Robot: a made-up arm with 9 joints. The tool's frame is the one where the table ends. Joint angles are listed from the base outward.
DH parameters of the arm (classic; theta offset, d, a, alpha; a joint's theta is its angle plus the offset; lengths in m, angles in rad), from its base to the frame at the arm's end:
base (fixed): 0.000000 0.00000 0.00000 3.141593
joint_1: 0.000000 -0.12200 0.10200 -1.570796
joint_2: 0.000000 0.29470 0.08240 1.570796
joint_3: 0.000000 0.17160 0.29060 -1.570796
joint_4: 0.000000 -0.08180 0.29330 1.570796
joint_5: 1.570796 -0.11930 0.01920 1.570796
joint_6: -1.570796 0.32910 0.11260 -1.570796
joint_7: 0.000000 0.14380 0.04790 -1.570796
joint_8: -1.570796 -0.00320 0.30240 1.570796
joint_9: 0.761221 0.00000 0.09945 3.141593
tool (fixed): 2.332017 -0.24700 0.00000 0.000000
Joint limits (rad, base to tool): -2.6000..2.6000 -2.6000..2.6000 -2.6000..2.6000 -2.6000..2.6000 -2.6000..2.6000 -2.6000..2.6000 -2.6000..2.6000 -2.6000..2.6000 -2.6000..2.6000
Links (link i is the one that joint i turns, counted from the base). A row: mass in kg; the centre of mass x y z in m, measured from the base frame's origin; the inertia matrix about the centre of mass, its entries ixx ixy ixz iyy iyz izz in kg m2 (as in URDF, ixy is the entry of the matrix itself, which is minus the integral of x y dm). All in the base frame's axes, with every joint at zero. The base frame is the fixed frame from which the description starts. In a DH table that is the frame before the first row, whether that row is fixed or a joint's. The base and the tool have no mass.
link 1: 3.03; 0.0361 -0.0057 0.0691; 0.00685 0 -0.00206 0.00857 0 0.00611
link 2: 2.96; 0.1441 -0.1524 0.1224; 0.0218 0.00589 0 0.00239 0 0.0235
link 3: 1.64; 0.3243 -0.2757 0.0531; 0.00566 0 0.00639 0.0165 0 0.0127
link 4: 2.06; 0.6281 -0.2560 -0.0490; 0.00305 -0.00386 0 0.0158 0 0.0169
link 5: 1.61; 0.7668 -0.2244 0.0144; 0.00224 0 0 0.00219 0.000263 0.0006
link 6: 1.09; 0.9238 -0.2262 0.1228; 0.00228 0 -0.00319 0.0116 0 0.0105
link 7: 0.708; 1.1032 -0.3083 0.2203; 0.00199 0 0 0.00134 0.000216 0.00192
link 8: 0.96; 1.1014 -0.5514 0.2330; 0.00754 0.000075 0 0.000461 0 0.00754
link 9: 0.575; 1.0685 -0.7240 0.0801; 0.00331 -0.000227 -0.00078 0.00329 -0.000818 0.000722
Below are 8 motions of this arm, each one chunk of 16 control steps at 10 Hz.
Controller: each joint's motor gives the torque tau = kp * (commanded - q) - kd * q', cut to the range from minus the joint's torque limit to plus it. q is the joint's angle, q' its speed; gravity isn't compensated. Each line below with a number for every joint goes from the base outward.
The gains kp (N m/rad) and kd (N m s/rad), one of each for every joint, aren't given. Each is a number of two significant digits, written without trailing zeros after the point. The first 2 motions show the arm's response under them.
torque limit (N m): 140 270 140 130 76 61 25 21 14
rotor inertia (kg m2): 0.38 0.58 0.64 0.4 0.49 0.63 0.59 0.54 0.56
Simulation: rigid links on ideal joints. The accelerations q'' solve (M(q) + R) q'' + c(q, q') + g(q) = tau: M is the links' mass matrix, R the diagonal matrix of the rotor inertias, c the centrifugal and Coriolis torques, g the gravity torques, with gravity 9.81 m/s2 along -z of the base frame. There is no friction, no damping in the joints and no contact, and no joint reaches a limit. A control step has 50 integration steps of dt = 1/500 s. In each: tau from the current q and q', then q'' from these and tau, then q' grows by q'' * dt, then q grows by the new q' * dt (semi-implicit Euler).
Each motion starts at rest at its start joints. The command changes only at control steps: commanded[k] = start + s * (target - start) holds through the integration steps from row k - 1 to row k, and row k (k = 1, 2, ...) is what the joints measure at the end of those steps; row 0 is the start. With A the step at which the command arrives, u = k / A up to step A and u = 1 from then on. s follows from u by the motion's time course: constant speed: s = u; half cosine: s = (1 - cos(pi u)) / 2; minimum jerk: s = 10 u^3 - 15 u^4 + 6 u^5; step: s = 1 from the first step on.
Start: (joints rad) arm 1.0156 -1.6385 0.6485 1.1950 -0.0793 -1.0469 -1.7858 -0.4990 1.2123
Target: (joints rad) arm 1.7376 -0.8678 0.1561 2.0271 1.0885 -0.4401 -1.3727 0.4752 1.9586
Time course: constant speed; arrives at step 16
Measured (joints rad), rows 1 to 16:
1: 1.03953 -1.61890 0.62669 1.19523 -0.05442 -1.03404 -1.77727 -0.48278 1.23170
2: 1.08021 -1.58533 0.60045 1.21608 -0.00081 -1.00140 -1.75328 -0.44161 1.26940
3: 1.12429 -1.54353 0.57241 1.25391 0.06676 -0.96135 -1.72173 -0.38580 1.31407
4: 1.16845 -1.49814 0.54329 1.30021 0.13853 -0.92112 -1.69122 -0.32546 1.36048
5: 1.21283 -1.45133 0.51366 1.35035 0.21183 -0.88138 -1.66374 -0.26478 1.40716
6: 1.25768 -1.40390 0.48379 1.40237 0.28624 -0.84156 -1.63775 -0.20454 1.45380
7: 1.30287 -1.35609 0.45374 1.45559 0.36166 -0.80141 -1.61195 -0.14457 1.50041
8: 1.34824 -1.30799 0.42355 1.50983 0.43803 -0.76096 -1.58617 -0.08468 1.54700
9: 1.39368 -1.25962 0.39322 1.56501 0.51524 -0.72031 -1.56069 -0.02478 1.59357
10: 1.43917 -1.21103 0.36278 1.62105 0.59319 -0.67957 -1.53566 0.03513 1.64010
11: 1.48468 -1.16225 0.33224 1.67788 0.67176 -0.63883 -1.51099 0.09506 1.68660
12: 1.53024 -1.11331 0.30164 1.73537 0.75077 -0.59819 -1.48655 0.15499 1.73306
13: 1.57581 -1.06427 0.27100 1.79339 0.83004 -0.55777 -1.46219 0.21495 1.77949
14: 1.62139 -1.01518 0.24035 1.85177 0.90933 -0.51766 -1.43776 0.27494 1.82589
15: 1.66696 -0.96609 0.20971 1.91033 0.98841 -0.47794 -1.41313 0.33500 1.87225
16: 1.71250 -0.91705 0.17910 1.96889 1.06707 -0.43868 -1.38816 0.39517 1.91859
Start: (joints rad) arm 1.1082 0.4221 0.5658 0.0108 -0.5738 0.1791 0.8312 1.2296 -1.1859
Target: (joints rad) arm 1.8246 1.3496 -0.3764 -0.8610 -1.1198 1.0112 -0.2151 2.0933 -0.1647
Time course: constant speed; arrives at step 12
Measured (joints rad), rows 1 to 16:
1: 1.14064 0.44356 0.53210 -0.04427 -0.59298 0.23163 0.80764 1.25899 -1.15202
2: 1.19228 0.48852 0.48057 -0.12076 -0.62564 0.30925 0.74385 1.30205 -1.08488
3: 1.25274 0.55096 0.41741 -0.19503 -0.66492 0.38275 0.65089 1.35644 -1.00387
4: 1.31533 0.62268 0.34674 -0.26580 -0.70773 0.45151 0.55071 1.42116 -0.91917
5: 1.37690 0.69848 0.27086 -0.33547 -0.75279 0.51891 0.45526 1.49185 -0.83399
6: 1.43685 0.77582 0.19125 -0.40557 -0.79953 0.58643 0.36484 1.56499 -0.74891
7: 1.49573 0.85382 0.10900 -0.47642 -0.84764 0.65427 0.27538 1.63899 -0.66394
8: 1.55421 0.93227 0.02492 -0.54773 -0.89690 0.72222 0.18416 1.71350 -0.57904
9: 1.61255 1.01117 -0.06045 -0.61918 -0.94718 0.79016 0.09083 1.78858 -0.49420
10: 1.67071 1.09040 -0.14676 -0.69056 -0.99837 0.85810 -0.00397 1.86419 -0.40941
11: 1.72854 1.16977 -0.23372 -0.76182 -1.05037 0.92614 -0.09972 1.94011 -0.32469
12: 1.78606 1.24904 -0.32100 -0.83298 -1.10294 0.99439 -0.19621 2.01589 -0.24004
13: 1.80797 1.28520 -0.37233 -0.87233 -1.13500 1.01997 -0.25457 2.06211 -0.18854
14: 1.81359 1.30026 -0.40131 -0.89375 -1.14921 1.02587 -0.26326 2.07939 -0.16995
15: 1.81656 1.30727 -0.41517 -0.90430 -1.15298 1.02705 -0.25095 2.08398 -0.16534
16: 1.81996 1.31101 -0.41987 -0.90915 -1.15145 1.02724 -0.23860 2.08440 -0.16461
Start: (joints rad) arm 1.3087 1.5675 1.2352 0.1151 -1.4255 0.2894 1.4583 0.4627 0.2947
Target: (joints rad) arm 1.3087 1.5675 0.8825 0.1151 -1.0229 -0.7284 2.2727 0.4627 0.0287
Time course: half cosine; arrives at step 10
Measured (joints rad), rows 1 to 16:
1: 1.30693 1.56560 1.25480 0.11827 -1.41454 0.27247 1.46952 0.47113 0.29253
2: 1.30601 1.56432 1.26701 0.11775 -1.38016 0.21936 1.50952 0.48956 0.28230
3: 1.30561 1.56393 1.25563 0.11743 -1.33741 0.12468 1.58603 0.50286 0.26174
4: 1.30600 1.56422 1.22334 0.11840 -1.28882 -0.00431 1.69260 0.50782 0.23186
5: 1.30711 1.56494 1.17705 0.12056 -1.23499 -0.15480 1.81628 0.50739 0.19514
6: 1.30855 1.56587 1.12367 0.12354 -1.17878 -0.31186 1.94365 0.50444 0.15501
7: 1.30989 1.56681 1.06940 0.12692 -1.12489 -0.46005 2.06239 0.50033 0.11535
8: 1.31084 1.56761 1.01978 0.13026 -1.07853 -0.58490 2.16129 0.49563 0.08004
9: 1.31131 1.56818 0.97972 0.13319 -1.04421 -0.67423 2.23076 0.49084 0.05254
10: 1.31142 1.56851 0.95330 0.13546 -1.02517 -0.71929 2.26380 0.48664 0.03553
11: 1.31099 1.56860 0.94009 0.13636 -1.01699 -0.73106 2.26702 0.48481 0.02817
12: 1.31001 1.56844 0.93501 0.13590 -1.01246 -0.73181 2.26023 0.48604 0.02607
13: 1.30907 1.56819 0.93346 0.13510 -1.00973 -0.73104 2.25638 0.48838 0.02575
14: 1.30854 1.56800 0.93306 0.13449 -1.00830 -0.73055 2.25643 0.49012 0.02580
15: 1.30840 1.56792 0.93295 0.13417 -1.00767 -0.73038 2.25747 0.49092 0.02586
16: 1.30847 1.56791 0.93288 0.13409 -1.00744 -0.73039 2.25793 0.49111 0.02589

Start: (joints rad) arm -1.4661 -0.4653 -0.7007 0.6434 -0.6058 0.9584 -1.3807 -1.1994 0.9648
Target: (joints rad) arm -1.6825 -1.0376 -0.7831 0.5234 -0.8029 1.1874 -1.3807 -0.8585 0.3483
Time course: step
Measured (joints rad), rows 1 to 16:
1: -1.55728 -0.74662 -0.70461 0.61486 -0.68601 1.08416 -1.41843 -1.09744 0.84176
2: -1.65379 -0.92804 -0.71784 0.50148 -0.74135 1.18365 -1.41342 -0.91445 0.57432
3: -1.69151 -1.00737 -0.73477 0.45811 -0.77305 1.20750 -1.38237 -0.82044 0.41426
4: -1.69477 -1.03662 -0.74082 0.45603 -0.78350 1.20319 -1.36933 -0.80337 0.35702
5: -1.68875 -1.04643 -0.73931 0.46447 -0.78345 1.19555 -1.37728 -0.81217 0.34447
6: -1.68402 -1.04992 -0.73655 0.47131 -0.78147 1.19153 -1.38815 -0.82169 0.34443
7: -1.68218 -1.05148 -0.73507 0.47481 -0.78051 1.19048 -1.39215 -0.82651 0.34591
8: -1.68198 -1.05231 -0.73477 0.47617 -0.78049 1.19060 -1.39090 -0.82796 0.34671
9: -1.68225 -1.05278 -0.73494 0.47660 -0.78077 1.19088 -1.38887 -0.82803 0.34694
10: -1.68245 -1.05300 -0.73512 0.47675 -0.78098 1.19101 -1.38808 -0.82780 0.34697
11: -1.68252 -1.05310 -0.73519 0.47683 -0.78106 1.19102 -1.38825 -0.82766 0.34696
12: -1.68252 -1.05314 -0.73520 0.47689 -0.78107 1.19100 -1.38860 -0.82761 0.34696
13: -1.68251 -1.05315 -0.73518 0.47693 -0.78106 1.19098 -1.38874 -0.82761 0.34696
14: -1.68250 -1.05316 -0.73517 0.47695 -0.78105 1.19098 -1.38871 -0.82762 0.34696
15: -1.68250 -1.05316 -0.73517 0.47696 -0.78104 1.19098 -1.38866 -0.82762 0.34696
16: -1.68250 -1.05316 -0.73517 0.47696 -0.78104 1.19099 -1.38864 -0.82762 0.34696

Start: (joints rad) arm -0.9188 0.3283 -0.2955 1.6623 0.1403 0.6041 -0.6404 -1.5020 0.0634
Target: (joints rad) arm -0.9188 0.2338 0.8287 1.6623 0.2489 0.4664 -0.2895 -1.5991 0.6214
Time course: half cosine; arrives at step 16
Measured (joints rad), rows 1 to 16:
1: -0.91962 0.31983 -0.29181 1.67671 0.14691 0.60171 -0.64967 -1.50441 0.06611
2: -0.91913 0.31437 -0.27429 1.68680 0.15347 0.59760 -0.65790 -1.50873 0.07527
3: -0.91901 0.30950 -0.23975 1.69162 0.15896 0.59200 -0.64907 -1.51304 0.09283
4: -0.91914 0.30400 -0.18763 1.69364 0.16526 0.58441 -0.62678 -1.51763 0.11934
5: -0.91927 0.29747 -0.11894 1.69434 0.17300 0.57486 -0.59864 -1.52294 0.15435
6: -0.91932 0.28992 -0.03584 1.69443 0.18221 0.56365 -0.56830 -1.52906 0.19668
7: -0.91926 0.28155 0.05870 1.69422 0.19262 0.55123 -0.53623 -1.53587 0.24474
8: -0.91911 0.27267 0.16116 1.69381 0.20382 0.53809 -0.50246 -1.54315 0.29663
9: -0.91886 0.26364 0.26764 1.69327 0.21536 0.52474 -0.46784 -1.55066 0.35036
10: -0.91851 0.25482 0.37407 1.69263 0.22679 0.51171 -0.43381 -1.55813 0.40385
11: -0.91808 0.24655 0.47637 1.69196 0.23765 0.49949 -0.40187 -1.56531 0.45504
12: -0.91763 0.23915 0.57062 1.69129 0.24753 0.48855 -0.37335 -1.57194 0.50198
13: -0.91719 0.23286 0.65319 1.69066 0.25607 0.47931 -0.34933 -1.57778 0.54286
14: -0.91683 0.22789 0.72093 1.69011 0.26294 0.47213 -0.33074 -1.58258 0.57611
15: -0.91659 0.22438 0.77124 1.68965 0.26790 0.46729 -0.31830 -1.58611 0.60046
16: -0.91647 0.22245 0.80221 1.68931 0.27080 0.46496 -0.31251 -1.58820 0.61496

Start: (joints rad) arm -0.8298 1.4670 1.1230 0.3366 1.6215 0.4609 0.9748 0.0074 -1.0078
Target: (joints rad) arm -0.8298 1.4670 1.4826 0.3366 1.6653 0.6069 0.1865 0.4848 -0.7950
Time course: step
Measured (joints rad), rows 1 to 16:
1: -0.83180 1.46395 1.29986 0.33619 1.62292 0.55788 0.76303 0.14449 -0.92966
2: -0.83061 1.46285 1.42411 0.33803 1.63648 0.60321 0.30200 0.32618 -0.84597
3: -0.82929 1.46214 1.48200 0.33752 1.63626 0.60535 0.07719 0.42851 -0.80895
4: -0.82859 1.46182 1.50779 0.33655 1.63044 0.60526 0.08790 0.47007 -0.79896
5: -0.82872 1.46193 1.51889 0.33613 1.62974 0.60678 0.15211 0.48036 -0.79771
6: -0.82934 1.46209 1.52366 0.33605 1.63071 0.60832 0.18077 0.47943 -0.79799
7: -0.82979 1.46215 1.52580 0.33602 1.63062 0.60911 0.17757 0.47673 -0.79827
8: -0.82990 1.46216 1.52681 0.33598 1.62992 0.60930 0.16822 0.47517 -0.79844
9: -0.82984 1.46216 1.52729 0.33595 1.62944 0.60927 0.16450 0.47474 -0.79852
10: -0.82978 1.46217 1.52751 0.33592 1.62933 0.60922 0.16524 0.47477 -0.79854
11: -0.82978 1.46218 1.52760 0.33591 1.62939 0.60920 0.16663 0.47484 -0.79854
12: -0.82979 1.46218 1.52764 0.33591 1.62945 0.60920 0.16712 0.47486 -0.79853
13: -0.82980 1.46218 1.52766 0.33590 1.62946 0.60920 0.16699 0.47486 -0.79853
14: -0.82980 1.46218 1.52767 0.33590 1.62944 0.60920 0.16679 0.47485 -0.79853
15: -0.82980 1.46218 1.52767 0.33590 1.62944 0.60920 0.16672 0.47484 -0.79853
16: -0.82980 1.46218 1.52767 0.33590 1.62943 0.60920 0.16675 0.47485 -0.79853

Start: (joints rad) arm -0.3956 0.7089 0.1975 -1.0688 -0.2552 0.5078 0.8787 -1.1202 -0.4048
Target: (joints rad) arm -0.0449 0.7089 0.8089 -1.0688 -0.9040 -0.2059 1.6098 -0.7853 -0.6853
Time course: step
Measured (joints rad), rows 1 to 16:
1: -0.35593 0.67994 0.41757 -1.12013 -0.63012 0.14476 1.04641 -1.01184 -0.50039
2: -0.21587 0.66189 0.59764 -1.14146 -0.82237 -0.11851 1.44643 -0.90620 -0.61201
3: -0.08079 0.66673 0.72680 -1.11523 -0.85316 -0.18383 1.68689 -0.82655 -0.66686
4: 0.01080 0.66914 0.81126 -1.09433 -0.84178 -0.19354 1.70358 -0.76560 -0.68520
5: 0.04562 0.66553 0.85571 -1.09232 -0.83048 -0.18952 1.63882 -0.73028 -0.68776
6: 0.03454 0.66136 0.86808 -1.10174 -0.83180 -0.18544 1.59245 -0.72133 -0.68564
7: 0.00077 0.65982 0.86035 -1.11363 -0.84455 -0.18452 1.58125 -0.73166 -0.68347
8: -0.03408 0.66051 0.84509 -1.12325 -0.86114 -0.18569 1.58567 -0.74980 -0.68232
9: -0.05733 0.66176 0.83161 -1.12931 -0.87425 -0.18713 1.58960 -0.76583 -0.68188
10: -0.06595 0.66253 0.82430 -1.13202 -0.88055 -0.18790 1.58988 -0.77474 -0.68176
11: -0.06341 0.66265 0.82320 -1.13216 -0.88071 -0.18802 1.58927 -0.77633 -0.68179
12: -0.05552 0.66243 0.82602 -1.13080 -0.87745 -0.18783 1.58972 -0.77320 -0.68191
13: -0.04739 0.66216 0.83006 -1.12900 -0.87354 -0.18762 1.59099 -0.76859 -0.68206
14: -0.04195 0.66199 0.83336 -1.12755 -0.87069 -0.18749 1.59208 -0.76480 -0.68219
15: -0.03991 0.66194 0.83510 -1.12681 -0.86944 -0.18744 1.59248 -0.76281 -0.68226
16: -0.04051 0.66196 0.83536 -1.12675 -0.86950 -0.18743 1.59227 -0.76253 -0.68227

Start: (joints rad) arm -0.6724 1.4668 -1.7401 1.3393 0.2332 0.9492 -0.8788 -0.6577 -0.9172
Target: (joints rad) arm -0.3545 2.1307 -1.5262 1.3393 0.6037 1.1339 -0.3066 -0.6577 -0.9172
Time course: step
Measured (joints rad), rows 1 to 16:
1: -0.48334 1.81190 -1.65211 1.34479 0.42174 1.06759 -0.67343 -0.66649 -0.91657
2: -0.39769 1.98941 -1.61293 1.33518 0.50751 1.13634 -0.34404 -0.68577 -0.91670
3: -0.37011 2.07177 -1.58996 1.33802 0.54050 1.14904 -0.21879 -0.69647 -0.91841
4: -0.36062 2.10969 -1.57652 1.34160 0.55575 1.14766 -0.24871 -0.69867 -0.91892
5: -0.35667 2.12713 -1.56956 1.34318 0.56306 1.14607 -0.30010 -0.69799 -0.91833
6: -0.35511 2.13516 -1.56595 1.34384 0.56652 1.14547 -0.31771 -0.69699 -0.91777
7: -0.35467 2.13888 -1.56399 1.34433 0.56800 1.14540 -0.31165 -0.69636 -0.91767
8: -0.35460 2.14062 -1.56293 1.34469 0.56853 1.14548 -0.30331 -0.69613 -0.91781
9: -0.35459 2.14143 -1.56240 1.34490 0.56871 1.14553 -0.30076 -0.69611 -0.91793
10: -0.35455 2.14181 -1.56215 1.34498 0.56879 1.14553 -0.30190 -0.69615 -0.91796
11: -0.35452 2.14199 -1.56204 1.34500 0.56883 1.14553 -0.30324 -0.69617 -0.91794
12: -0.35450 2.14207 -1.56198 1.34500 0.56886 1.14553 -0.30360 -0.69618 -0.91792
13: -0.35450 2.14211 -1.56195 1.34501 0.56887 1.14553 -0.30339 -0.69617 -0.91792
14: -0.35450 2.14212 -1.56193 1.34501 0.56888 1.14553 -0.30318 -0.69617 -0.91792
15: -0.35450 2.14213 -1.56193 1.34502 0.56888 1.14553 -0.30313 -0.69617 -0.91792
16: -0.35450 2.14214 -1.56192 1.34502 0.56888 1.14553 -0.30317 -0.69617 -0.91792

